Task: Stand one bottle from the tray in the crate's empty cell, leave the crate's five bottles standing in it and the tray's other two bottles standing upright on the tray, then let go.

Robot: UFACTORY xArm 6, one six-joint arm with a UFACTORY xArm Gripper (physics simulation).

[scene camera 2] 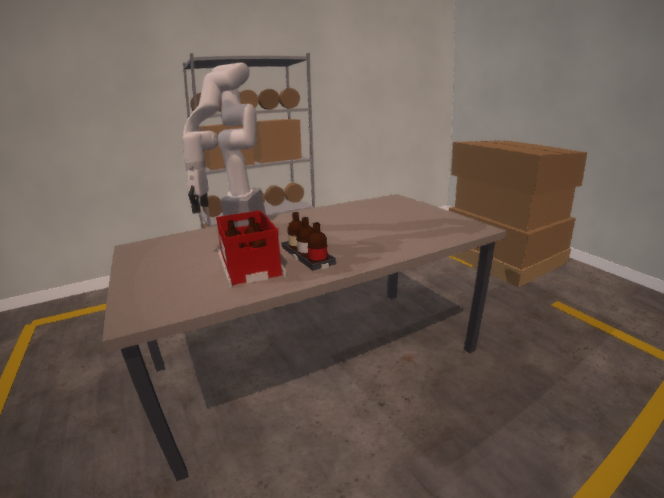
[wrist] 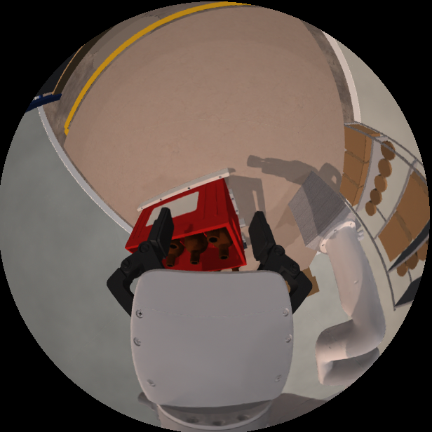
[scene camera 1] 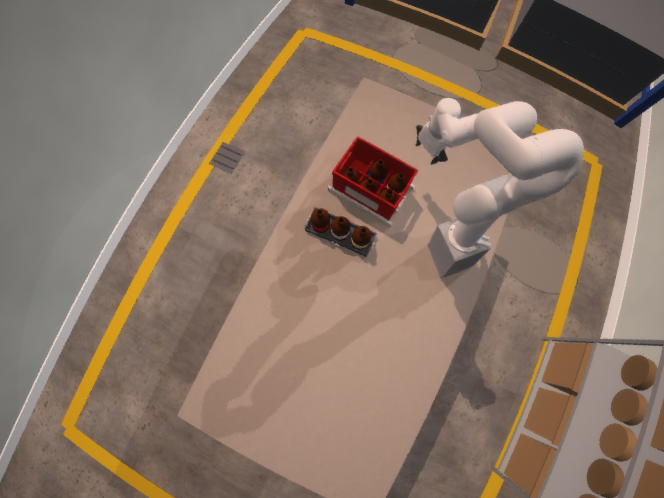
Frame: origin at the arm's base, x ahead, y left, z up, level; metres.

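Where they show: gripper, fingertip midpoint: (scene camera 2: 200,209) (scene camera 1: 426,153); arm's base, origin of the base link: (scene camera 2: 240,193) (scene camera 1: 464,236).
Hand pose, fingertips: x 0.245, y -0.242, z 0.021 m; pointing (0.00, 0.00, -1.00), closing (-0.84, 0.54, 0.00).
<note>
Things, the pixels of their top centre, and the offset from my fingertips. Level surfaces: height alone.
- red crate, middle of its top: (scene camera 2: 244,222) (scene camera 1: 375,170) dy +0.131, dx +0.151, dz -0.042 m
- dark tray, middle of its top: (scene camera 2: 306,249) (scene camera 1: 340,231) dy +0.364, dx +0.190, dz -0.191 m
- red-label bottle, middle of its top: (scene camera 1: 319,211) (scene camera 2: 316,223) dy +0.366, dx +0.276, dz -0.057 m
- white-label bottle, middle of its top: (scene camera 1: 341,220) (scene camera 2: 305,217) dy +0.363, dx +0.191, dz -0.057 m
- cream-label bottle, middle of its top: (scene camera 1: 363,230) (scene camera 2: 295,212) dy +0.364, dx +0.102, dz -0.057 m
- brown table, its level: dz -0.217 m
My gripper (scene camera 1: 428,146) (scene camera 2: 198,203) (wrist: 211,218) is open and empty, higher than the crate and off its back right side in scene camera 1. The red crate (scene camera 1: 341,183) (scene camera 2: 252,262) (wrist: 215,200) stands upright on the table. Its back-left cell (scene camera 1: 360,160) in scene camera 1 is empty; brown bottles stand in the other cells. The dark tray (scene camera 1: 348,244) (scene camera 2: 303,259) lies beside the crate, apart from it. On it stand upright a red-label bottle (scene camera 1: 320,219) (scene camera 2: 317,243), a white-label bottle (scene camera 1: 340,227) (scene camera 2: 304,235) and a cream-label bottle (scene camera 1: 361,236) (scene camera 2: 294,230).
The crate and tray are on a brown table (scene camera 1: 321,375) (scene camera 2: 160,273). The arm's grey base (scene camera 1: 450,254) (wrist: 315,210) stands to the right of both in scene camera 1. A shelf rack (scene camera 2: 309,134) and stacked cartons (scene camera 2: 509,182) stand beyond the table.
</note>
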